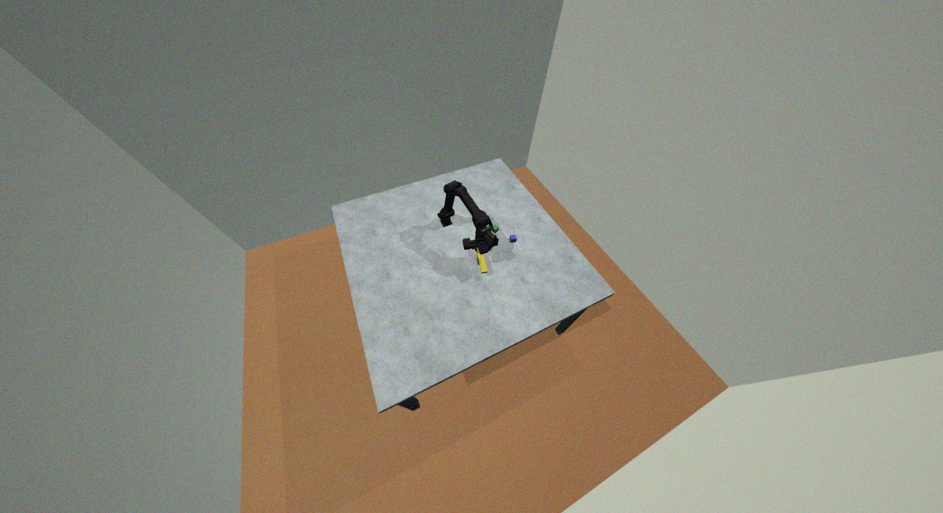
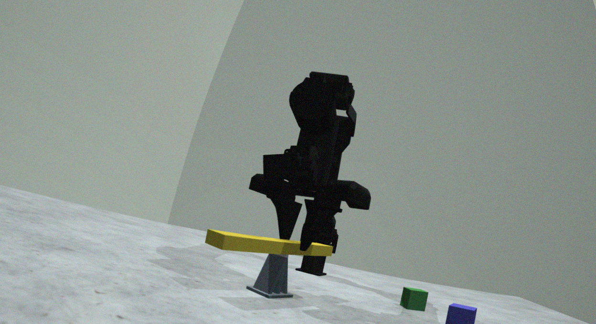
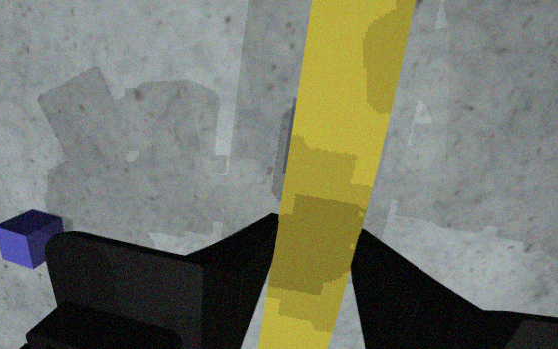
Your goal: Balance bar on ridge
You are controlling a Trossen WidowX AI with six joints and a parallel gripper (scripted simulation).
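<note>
My gripper tip is now 3 cm short of the yellow bar and 1 cm to the left of it. Also, from my gripper tip: green cube (14 cm behind, 18 cm to the left, 5 cm below); then blue cube (3 cm behind, 25 cm to the left, 5 cm below).
</note>
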